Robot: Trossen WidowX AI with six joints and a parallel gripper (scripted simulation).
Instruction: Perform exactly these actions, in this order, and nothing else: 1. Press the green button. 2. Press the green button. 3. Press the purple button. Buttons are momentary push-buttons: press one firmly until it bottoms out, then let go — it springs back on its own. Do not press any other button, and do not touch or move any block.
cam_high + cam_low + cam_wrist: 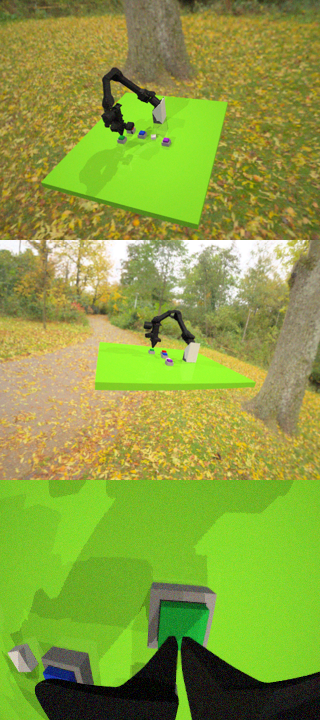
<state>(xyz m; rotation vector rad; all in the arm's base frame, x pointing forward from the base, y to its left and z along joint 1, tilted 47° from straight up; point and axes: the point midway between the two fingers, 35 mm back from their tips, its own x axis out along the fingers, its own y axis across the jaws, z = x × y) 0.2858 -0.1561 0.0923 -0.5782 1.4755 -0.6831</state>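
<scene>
Now: gripper tip 20 mm above the green button. The rest, counted from my gripper tip: red button: 110 mm behind, 20 mm to the left, 20 mm below; blue button: 110 mm to the left, 70 mm behind, 20 mm below; small white block: 190 mm to the left, 70 mm behind, 40 mm below.
</scene>
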